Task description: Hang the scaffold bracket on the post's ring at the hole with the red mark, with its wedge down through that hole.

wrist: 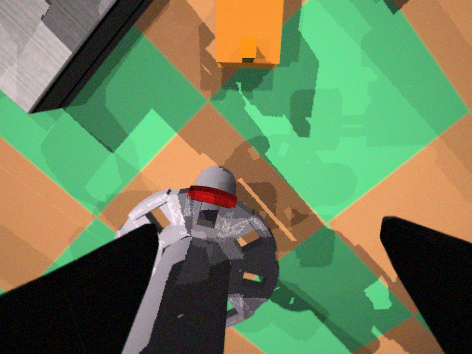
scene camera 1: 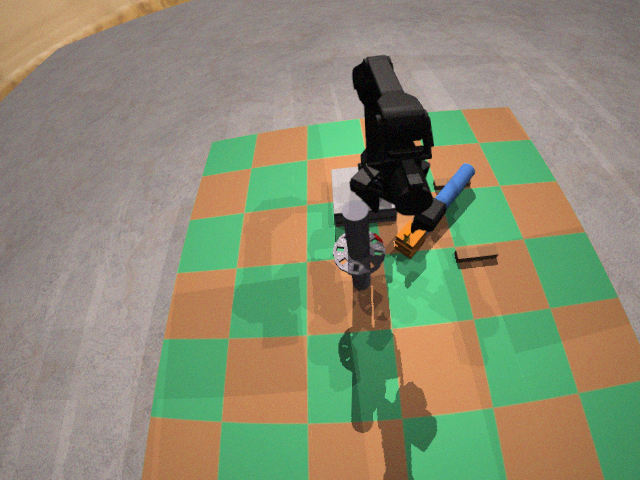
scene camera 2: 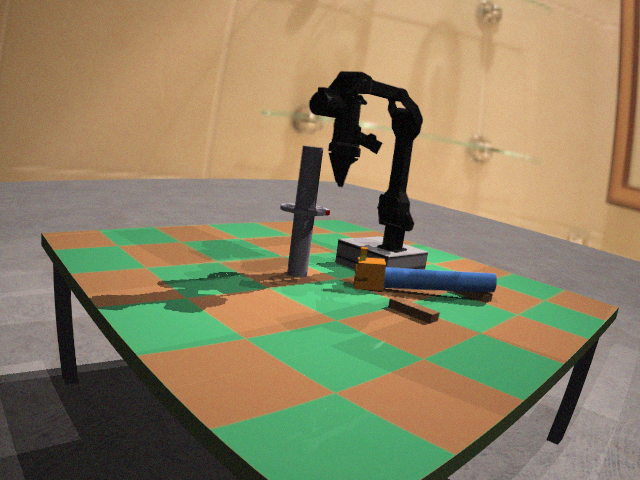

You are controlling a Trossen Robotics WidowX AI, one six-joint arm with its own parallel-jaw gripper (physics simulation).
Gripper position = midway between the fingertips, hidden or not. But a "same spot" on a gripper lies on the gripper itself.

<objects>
The gripper shows in the wrist view, in scene camera 1 and in scene camera 2 [338, 184]. A scaffold bracket shows in the wrist view [229, 28], in scene camera 1 and in scene camera 2. The same spot on the scaffold bracket: [scene camera 1: 452, 189] is [scene camera 2: 453, 272]. The same spot on the gripper: [wrist: 97, 296] is [scene camera 1: 377, 197].
</objects>
